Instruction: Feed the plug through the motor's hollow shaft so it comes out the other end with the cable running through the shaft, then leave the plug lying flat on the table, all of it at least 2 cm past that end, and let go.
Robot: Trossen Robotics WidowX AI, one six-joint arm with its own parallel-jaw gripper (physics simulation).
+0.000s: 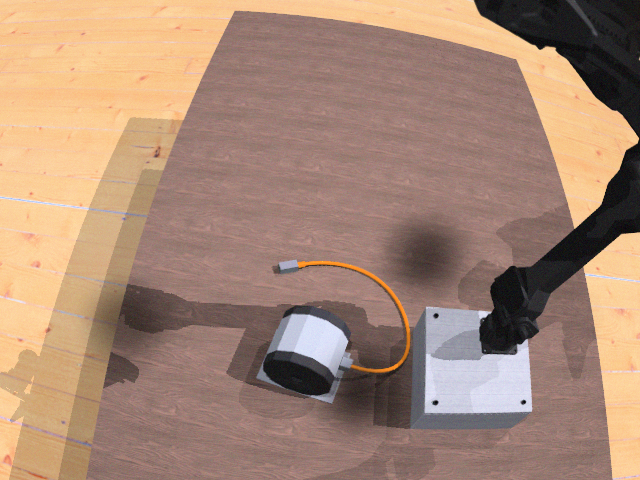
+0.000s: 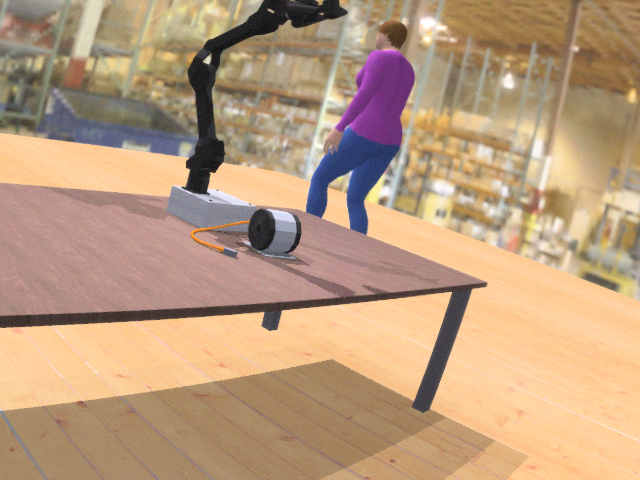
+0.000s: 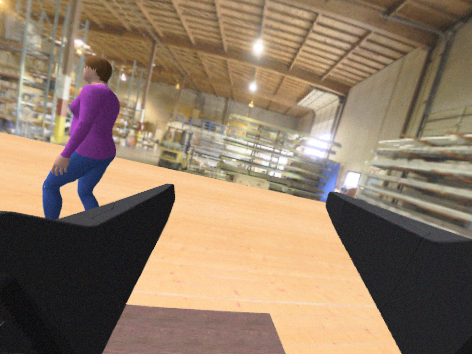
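Seen in the pictures: gripper, fingertip midpoint: (image 3: 251, 195); arm's base, origin of the base link: (image 1: 498, 336) (image 2: 195, 191).
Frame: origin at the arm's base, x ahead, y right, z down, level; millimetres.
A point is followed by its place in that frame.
Note:
The grey plug (image 1: 288, 266) @[y 133, x 337, z 63 mm] (image 2: 230, 252) @[y 142, x 344, z 69 mm] lies on the table beside the motor, outside its shaft. The orange cable (image 1: 395, 300) @[y 99, x 158, z 73 mm] (image 2: 199, 238) @[y 158, x 242, z 70 mm] curves in a wide loop from the plug round to a small grey outlet on the motor's side. The motor (image 1: 307, 350) @[y -62, x 299, z -25 mm] (image 2: 275, 231) @[y 2, x 337, z 16 mm] is a white cylinder with black end caps, lying on its side on a flat plate. The dark centre of one end cap shows faintly; the shaft's inside cannot be made out. My gripper (image 3: 251, 195) @[y -202, x 163, z -603 mm] is open and empty, raised high above the table and far from the plug, facing outward over the table's edge.
The arm stands on a pale box-shaped base (image 1: 478, 382) @[y -83, x 39, z 0 mm] (image 2: 206, 209) @[y 47, x 120, z 24 mm] close to the cable loop. The brown table (image 1: 330, 129) @[y 500, x 290, z 77 mm] (image 2: 103, 268) @[y 532, x 425, z 77 mm] (image 3: 200, 330) @[y -693, x 274, z 77 mm] ends near the motor's side. A person in a purple top (image 2: 385, 95) (image 3: 95, 120) stands on the floor beyond the table.

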